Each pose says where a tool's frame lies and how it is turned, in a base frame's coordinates. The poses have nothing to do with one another.
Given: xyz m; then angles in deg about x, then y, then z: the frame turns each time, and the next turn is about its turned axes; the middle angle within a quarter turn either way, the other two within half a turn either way.
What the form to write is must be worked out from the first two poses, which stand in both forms.
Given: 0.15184 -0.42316 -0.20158 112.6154 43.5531 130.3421
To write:
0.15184 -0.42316 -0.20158
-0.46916 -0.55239 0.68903
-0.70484 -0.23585 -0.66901
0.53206 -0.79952 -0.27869

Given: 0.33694 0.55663 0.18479 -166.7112 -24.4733 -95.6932
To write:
0.33694 0.55663 0.18479
-0.09029 0.90566 -0.41427
0.95898 0.19130 0.20921
0.26872 -0.37839 -0.88578

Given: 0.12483 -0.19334 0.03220 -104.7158 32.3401 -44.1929
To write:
0.12483 -0.19334 0.03220
0.60578 0.58895 0.53494
-0.19390 -0.54280 0.81717
0.77164 -0.59875 -0.21462

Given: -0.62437 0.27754 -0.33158 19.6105 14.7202 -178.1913
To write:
-0.62437 0.27754 -0.33158
-0.96670 0.03053 0.25410
-0.11497 -0.93883 -0.32461
0.22865 -0.34301 0.91108

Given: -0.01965 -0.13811 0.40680 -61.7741 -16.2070 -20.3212
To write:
-0.01965 -0.13811 0.40680
0.90049 0.33348 -0.27911
0.06637 0.52892 0.84607
0.42978 -0.78041 0.45415

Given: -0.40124 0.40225 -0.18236 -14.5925 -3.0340 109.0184
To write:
-0.40124 0.40225 -0.18236
-0.32542 -0.94409 -0.05293
0.91057 -0.32797 0.25159
-0.25488 0.03368 0.96639

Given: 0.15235 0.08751 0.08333 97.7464 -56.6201 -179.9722
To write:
0.15235 0.08751 0.08333
-0.55019 0.00027 -0.83504
0.82749 0.13439 -0.54517
0.11207 -0.99093 -0.07416

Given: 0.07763 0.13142 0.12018 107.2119 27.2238 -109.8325
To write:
0.07763 0.13142 0.12018
-0.30169 0.83649 0.45747
0.13010 0.51146 -0.84940
-0.94449 -0.19674 -0.26313

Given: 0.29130 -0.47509 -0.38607 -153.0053 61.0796 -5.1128
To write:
0.29130 -0.47509 -0.38607
0.48167 0.04310 0.87529
-0.31631 -0.92291 0.21951
0.81728 -0.38260 -0.43091

